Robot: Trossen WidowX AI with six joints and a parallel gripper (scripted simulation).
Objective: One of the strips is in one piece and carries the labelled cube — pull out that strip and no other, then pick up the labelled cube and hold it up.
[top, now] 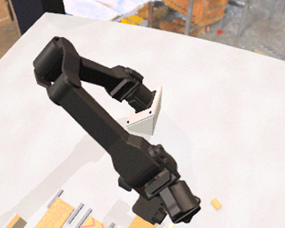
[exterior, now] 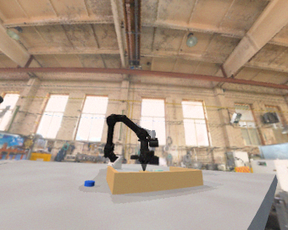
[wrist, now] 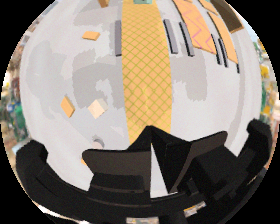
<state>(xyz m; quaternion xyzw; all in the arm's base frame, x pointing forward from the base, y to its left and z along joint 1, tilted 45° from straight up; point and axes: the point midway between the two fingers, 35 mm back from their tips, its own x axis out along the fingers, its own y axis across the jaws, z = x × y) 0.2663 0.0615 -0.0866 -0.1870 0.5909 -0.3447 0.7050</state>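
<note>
My gripper tip is 100 mm short of the yellow strip and 30 mm to the left of it. Round my gripper tip: blue disc 230 mm ahead, 390 mm to the right.
</note>
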